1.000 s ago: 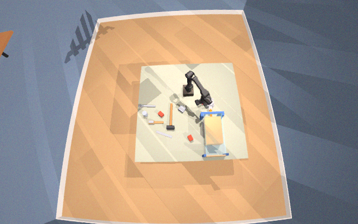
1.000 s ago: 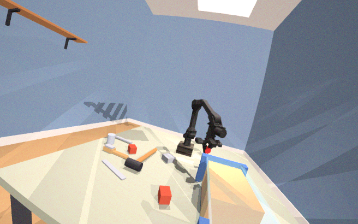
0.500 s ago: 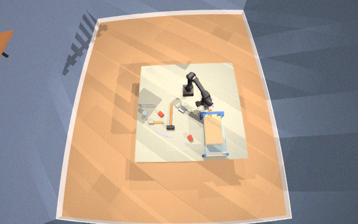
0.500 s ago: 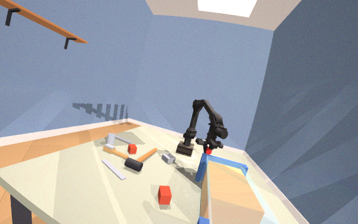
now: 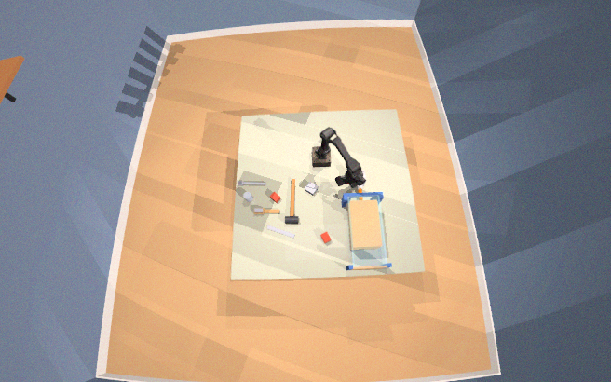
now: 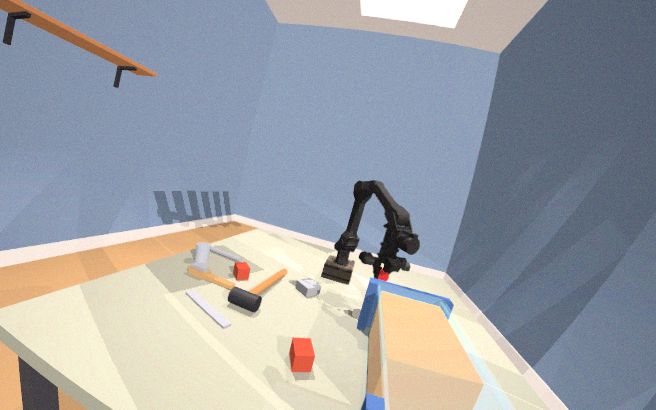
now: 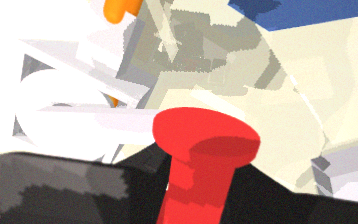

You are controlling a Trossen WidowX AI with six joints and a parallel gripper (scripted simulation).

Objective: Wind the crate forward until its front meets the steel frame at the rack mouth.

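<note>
Right now my gripper tip is 3 cm to the right of the crank arm, 2 cm past it and 1 cm above it. From my gripper tip the other things lie so: blue steel frame (11 cm ahead, 9 cm to the left, 1 cm below); then white hand winch (8 cm to the left, 8 cm below, 7 cm behind); then red knob (2 cm above).
</note>
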